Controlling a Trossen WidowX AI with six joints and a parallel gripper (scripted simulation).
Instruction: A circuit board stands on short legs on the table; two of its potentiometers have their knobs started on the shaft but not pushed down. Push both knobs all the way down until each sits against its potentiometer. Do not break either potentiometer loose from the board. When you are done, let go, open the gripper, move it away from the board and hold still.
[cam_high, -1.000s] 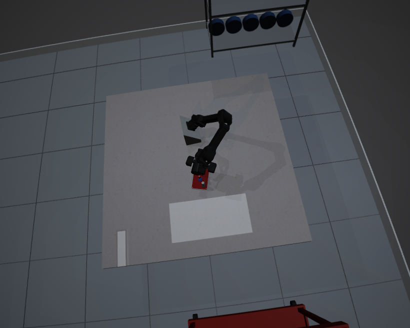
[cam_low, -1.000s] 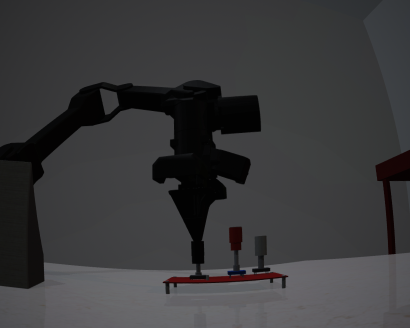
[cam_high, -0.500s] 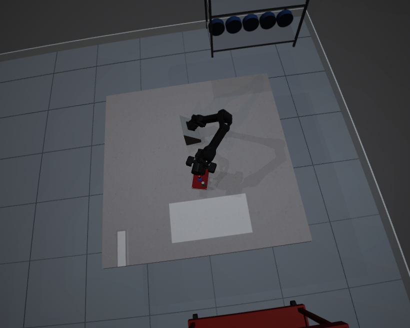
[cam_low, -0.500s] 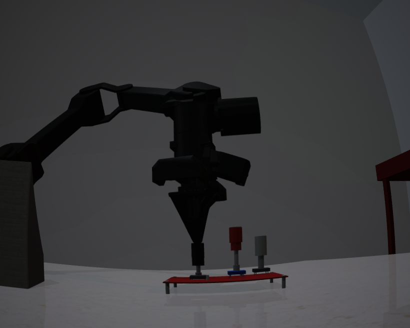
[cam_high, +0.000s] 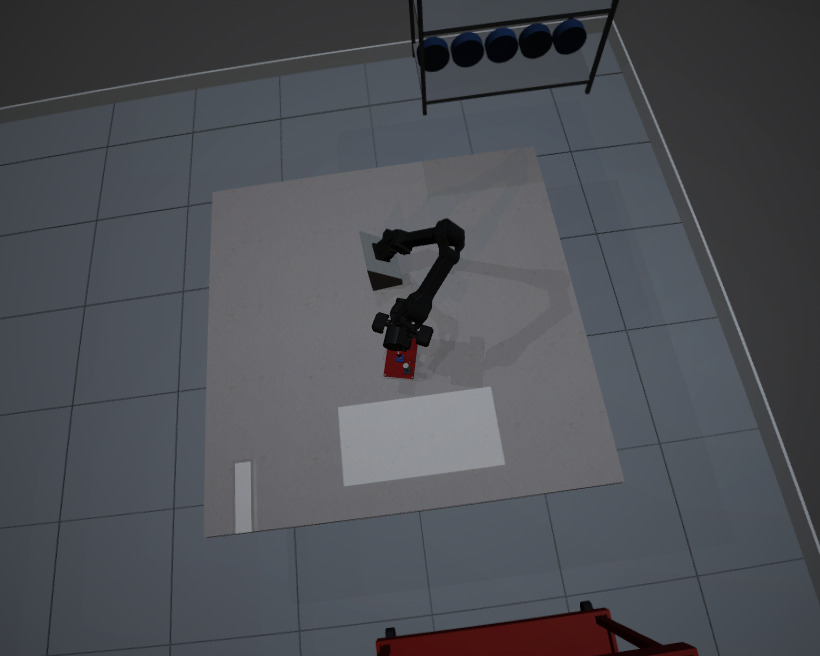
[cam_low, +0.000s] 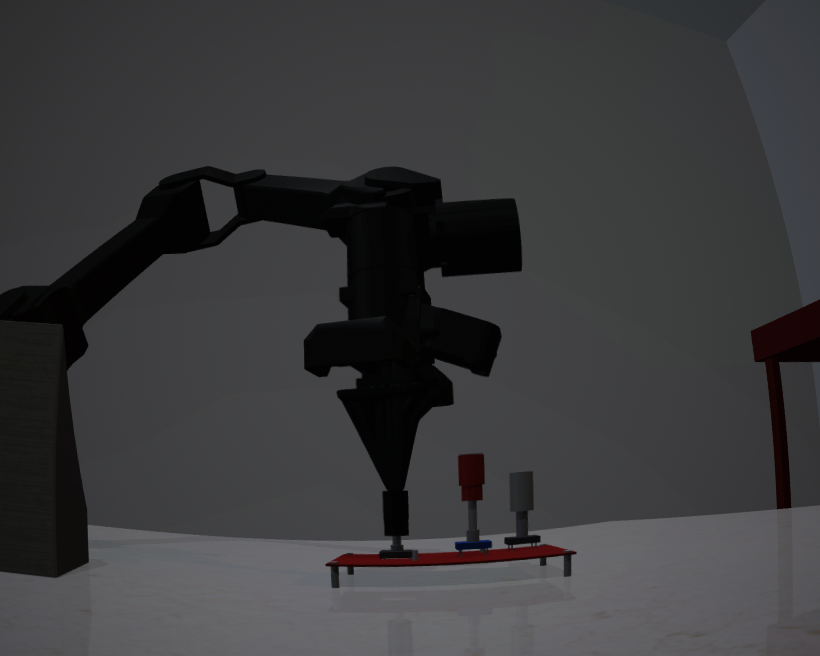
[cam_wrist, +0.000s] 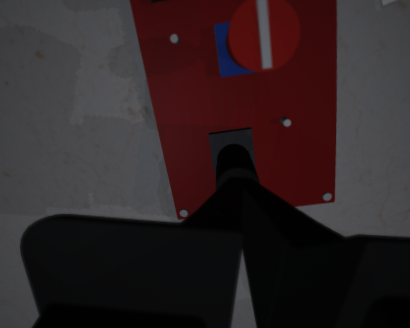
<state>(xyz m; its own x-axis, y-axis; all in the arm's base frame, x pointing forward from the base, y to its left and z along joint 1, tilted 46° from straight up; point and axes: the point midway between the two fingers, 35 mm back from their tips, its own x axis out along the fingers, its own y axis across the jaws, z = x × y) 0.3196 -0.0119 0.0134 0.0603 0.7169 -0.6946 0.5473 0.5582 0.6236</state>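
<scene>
Now: gripper tip 50 mm short of the red knob, 30 mm to the left of it and 10 mm below it. Also, from my gripper tip: black knob 20 mm below.
</scene>
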